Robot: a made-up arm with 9 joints. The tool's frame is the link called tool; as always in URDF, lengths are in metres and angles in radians. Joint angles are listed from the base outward. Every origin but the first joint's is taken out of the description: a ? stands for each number. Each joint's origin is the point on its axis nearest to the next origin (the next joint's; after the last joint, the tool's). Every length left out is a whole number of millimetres.
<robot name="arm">
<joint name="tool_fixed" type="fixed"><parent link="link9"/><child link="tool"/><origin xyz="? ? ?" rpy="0 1.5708 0"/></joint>
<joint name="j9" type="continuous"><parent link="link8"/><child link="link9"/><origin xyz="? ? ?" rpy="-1.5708 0 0"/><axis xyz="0 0 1"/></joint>
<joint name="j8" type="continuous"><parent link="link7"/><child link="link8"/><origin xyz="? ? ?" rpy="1.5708 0 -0.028"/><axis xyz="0 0 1"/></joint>
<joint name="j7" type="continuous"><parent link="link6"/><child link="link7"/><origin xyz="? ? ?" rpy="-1.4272 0.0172 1.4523"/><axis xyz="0 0 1"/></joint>
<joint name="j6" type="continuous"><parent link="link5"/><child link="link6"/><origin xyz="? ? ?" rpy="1.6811 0.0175 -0.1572"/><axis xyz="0 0 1"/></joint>
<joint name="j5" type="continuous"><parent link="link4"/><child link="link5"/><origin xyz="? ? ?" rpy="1.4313 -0.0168 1.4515"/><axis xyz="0 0 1"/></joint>
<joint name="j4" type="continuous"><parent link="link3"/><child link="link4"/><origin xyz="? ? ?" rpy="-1.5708 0 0"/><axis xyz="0 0 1"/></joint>
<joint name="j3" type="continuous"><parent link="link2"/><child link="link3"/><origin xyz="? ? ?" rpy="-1.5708 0 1.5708"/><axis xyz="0 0 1"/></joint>
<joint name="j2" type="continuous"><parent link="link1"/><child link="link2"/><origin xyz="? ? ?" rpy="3.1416 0 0"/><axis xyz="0 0 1"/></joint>
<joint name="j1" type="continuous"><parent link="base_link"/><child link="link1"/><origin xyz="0.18 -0.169 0.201" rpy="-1.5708 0 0"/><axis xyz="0 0 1"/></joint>
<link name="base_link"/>
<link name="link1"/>
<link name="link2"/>
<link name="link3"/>
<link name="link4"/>
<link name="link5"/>
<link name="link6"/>
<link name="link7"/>
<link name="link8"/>
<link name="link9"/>
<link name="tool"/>
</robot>
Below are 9 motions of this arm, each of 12 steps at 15 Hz.
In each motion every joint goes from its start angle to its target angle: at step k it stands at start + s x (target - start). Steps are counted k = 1, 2, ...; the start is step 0. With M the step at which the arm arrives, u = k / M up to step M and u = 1 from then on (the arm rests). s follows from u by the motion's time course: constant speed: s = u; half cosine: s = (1 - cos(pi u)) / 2; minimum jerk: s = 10 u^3 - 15 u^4 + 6 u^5.
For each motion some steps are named. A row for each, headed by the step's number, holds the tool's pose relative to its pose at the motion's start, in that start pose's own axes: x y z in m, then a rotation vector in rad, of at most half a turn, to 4 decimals.
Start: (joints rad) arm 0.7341 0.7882 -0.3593 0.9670 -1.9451 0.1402 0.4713 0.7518 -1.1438
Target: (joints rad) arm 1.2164 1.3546 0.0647 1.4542 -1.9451 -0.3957 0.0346 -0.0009 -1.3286
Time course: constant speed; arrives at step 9
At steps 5, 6, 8, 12:
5: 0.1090 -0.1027 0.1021 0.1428 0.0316 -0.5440
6: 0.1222 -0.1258 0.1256 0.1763 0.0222 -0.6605
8: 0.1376 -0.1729 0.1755 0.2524 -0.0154 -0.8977
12: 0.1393 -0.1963 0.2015 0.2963 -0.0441 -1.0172

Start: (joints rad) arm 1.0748 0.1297 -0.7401 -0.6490 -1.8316 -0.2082 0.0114 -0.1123 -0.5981
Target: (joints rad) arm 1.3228 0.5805 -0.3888 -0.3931 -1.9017 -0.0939 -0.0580 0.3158 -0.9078
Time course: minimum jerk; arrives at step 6
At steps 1, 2, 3, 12:
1: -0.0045 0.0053 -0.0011 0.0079 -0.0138 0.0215
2: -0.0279 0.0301 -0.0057 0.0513 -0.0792 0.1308
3: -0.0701 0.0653 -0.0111 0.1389 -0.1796 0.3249
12: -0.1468 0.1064 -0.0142 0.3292 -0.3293 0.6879

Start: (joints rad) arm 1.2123 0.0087 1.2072 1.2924 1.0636 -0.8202 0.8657 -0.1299 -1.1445
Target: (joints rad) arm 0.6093 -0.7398 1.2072 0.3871 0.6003 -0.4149 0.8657 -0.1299 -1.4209
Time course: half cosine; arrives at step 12
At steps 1, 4, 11, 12:
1: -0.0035 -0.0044 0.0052 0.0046 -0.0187 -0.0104
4: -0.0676 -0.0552 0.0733 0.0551 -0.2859 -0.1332
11: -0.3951 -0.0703 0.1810 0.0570 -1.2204 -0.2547
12: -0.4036 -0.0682 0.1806 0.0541 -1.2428 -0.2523

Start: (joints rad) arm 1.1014 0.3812 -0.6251 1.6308 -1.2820 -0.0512 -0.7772 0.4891 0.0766
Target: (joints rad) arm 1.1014 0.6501 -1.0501 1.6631 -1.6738 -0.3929 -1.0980 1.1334 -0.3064
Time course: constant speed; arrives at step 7
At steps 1, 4, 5, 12:
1: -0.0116 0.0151 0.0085 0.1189 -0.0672 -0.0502
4: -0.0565 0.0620 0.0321 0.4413 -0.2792 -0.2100
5: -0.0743 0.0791 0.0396 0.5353 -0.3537 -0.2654
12: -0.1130 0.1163 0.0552 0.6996 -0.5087 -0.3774

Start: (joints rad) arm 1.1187 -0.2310 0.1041 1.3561 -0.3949 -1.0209 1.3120 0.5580 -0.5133
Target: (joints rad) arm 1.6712 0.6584 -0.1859 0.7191 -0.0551 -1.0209 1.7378 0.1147 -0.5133
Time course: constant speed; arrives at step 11
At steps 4, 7, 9, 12:
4: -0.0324 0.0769 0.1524 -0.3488 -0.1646 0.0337
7: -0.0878 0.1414 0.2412 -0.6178 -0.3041 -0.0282
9: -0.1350 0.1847 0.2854 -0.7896 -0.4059 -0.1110
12: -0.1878 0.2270 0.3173 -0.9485 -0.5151 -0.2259

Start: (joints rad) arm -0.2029 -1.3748 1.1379 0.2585 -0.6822 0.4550 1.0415 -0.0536 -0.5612
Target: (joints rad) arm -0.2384 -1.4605 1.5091 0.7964 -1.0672 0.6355 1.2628 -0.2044 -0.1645
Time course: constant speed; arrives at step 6
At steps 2, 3, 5, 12:
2: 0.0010 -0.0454 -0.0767 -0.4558 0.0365 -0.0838
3: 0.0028 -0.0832 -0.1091 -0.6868 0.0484 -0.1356
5: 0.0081 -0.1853 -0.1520 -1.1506 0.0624 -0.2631
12: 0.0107 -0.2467 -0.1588 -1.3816 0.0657 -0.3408

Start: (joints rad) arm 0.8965 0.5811 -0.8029 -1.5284 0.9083 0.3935 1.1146 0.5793 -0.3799
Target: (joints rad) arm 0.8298 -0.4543 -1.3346 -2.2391 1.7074 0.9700 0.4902 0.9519 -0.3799
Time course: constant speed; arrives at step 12
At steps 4, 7, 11, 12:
4: -0.0865 0.0219 0.0428 0.1450 -0.1996 0.1469
7: -0.1544 0.0241 0.0809 0.3440 -0.3295 0.2837
11: -0.2380 -0.0046 0.1393 0.7531 -0.4407 0.4320
12: -0.2555 -0.0182 0.1547 0.8793 -0.4515 0.4527

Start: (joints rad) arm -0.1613 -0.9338 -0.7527 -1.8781 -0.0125 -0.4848 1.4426 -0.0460 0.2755
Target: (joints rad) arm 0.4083 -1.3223 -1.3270 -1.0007 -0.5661 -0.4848 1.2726 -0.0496 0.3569
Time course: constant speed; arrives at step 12
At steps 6, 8, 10, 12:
6: -0.1124 0.2799 -0.2848 -0.1687 0.6436 0.6598
8: -0.2219 0.3000 -0.3818 -0.2540 0.9063 0.8125
10: -0.3497 0.2746 -0.4583 -0.3526 1.1860 0.9249
12: -0.4825 0.2078 -0.5026 -0.4629 1.4783 0.9932

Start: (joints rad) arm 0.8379 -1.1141 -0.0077 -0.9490 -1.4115 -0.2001 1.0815 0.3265 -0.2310
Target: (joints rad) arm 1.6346 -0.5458 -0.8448 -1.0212 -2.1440 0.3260 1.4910 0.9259 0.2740
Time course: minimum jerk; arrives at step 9
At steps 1, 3, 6, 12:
1: -0.0008 -0.0032 -0.0075 -0.0117 0.0039 -0.0111
3: -0.0318 -0.0577 -0.1348 -0.2424 0.0954 -0.1829
6: -0.2993 -0.1960 -0.4279 -1.0900 0.6164 -0.3543
12: -0.4466 -0.2267 -0.4761 -1.3831 0.8847 -0.2550

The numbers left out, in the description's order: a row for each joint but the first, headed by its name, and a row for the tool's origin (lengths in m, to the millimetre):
tool: 0.058 0.053 0
j9: 0.077 -0.05 0
j8: -0.05 -0.02 0
j7: -0.018 -0.031 0
j6: 0.36 0.02 0
j5: -0.123 0.135 0
j4: 0.013 -0.185 0
j3: -0.036 -0.022 0
j2: 0.039 -0.019 0

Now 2 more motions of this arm.
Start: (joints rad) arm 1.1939 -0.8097 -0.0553 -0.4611 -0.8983 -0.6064 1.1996 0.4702 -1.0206
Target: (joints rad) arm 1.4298 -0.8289 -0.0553 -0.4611 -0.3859 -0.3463 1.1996 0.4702 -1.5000
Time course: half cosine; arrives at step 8
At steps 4, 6, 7, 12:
4: 0.0240 0.0674 -0.0700 0.0489 0.0971 0.1790
6: 0.0267 0.1096 -0.1291 0.1127 0.1939 0.3075
7: 0.0249 0.1214 -0.1481 0.1371 0.2284 0.3462
12: 0.0241 0.1255 -0.1549 0.1463 0.2410 0.3597

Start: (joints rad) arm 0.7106 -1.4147 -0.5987 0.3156 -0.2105 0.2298 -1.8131 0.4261 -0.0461
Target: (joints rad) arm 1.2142 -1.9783 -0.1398 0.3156 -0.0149 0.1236 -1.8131 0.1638 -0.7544
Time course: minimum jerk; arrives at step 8
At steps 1, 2, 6, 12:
1: -0.0017 -0.0024 0.0077 -0.0022 -0.0059 -0.0081
2: -0.0126 -0.0146 0.0493 -0.0136 -0.0386 -0.0539
6: -0.2380 -0.0336 0.3616 -0.0532 -0.4619 -0.5702
12: -0.2799 -0.0230 0.3892 -0.0485 -0.5417 -0.6431

